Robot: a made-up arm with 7 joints.
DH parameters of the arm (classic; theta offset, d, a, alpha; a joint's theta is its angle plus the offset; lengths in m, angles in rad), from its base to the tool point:
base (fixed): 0 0 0 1.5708
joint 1: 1.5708 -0.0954 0 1.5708
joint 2: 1.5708 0 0 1.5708
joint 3: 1.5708 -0.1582 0 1.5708
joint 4: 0 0 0 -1.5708
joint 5: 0 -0.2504 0 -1.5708
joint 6: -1.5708 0 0 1.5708
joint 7: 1.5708 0 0 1.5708
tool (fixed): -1.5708 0 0 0
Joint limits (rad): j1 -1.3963..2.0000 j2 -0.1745..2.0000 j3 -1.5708..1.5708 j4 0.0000..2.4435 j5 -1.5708..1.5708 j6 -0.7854..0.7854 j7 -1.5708..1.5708
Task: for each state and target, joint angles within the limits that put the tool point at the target. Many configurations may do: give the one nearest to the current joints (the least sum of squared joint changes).
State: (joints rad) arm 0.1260 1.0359 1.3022 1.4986 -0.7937 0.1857 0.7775
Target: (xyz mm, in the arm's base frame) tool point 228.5 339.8 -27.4
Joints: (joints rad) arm 0.3533 0.6961 0.5311 1.2502 -0.7937 0.1857 0.7775
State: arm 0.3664 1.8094 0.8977 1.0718 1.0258 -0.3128 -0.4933
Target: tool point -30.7 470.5 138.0
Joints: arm 0.5828 1.6975 1.0293 0.4004 1.0258 -0.3128 -0.4933
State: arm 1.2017 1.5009 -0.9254 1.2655 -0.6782 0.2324 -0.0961
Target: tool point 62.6 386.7 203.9
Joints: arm 1.7247 1.5530 -0.4297 1.0028 -0.6782 0.2324 -0.0961
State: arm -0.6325 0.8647 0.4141 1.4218 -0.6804 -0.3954 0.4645
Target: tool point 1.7 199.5 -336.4
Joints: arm -0.7180 0.3781 0.0163 1.0952 -0.6804 -0.3954 0.4645
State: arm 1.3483 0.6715 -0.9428 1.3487 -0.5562 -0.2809 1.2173
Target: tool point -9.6 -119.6 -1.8
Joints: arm 1.7560 -0.1727 -1.5708 2.1207 -0.5562 -0.2809 1.2173
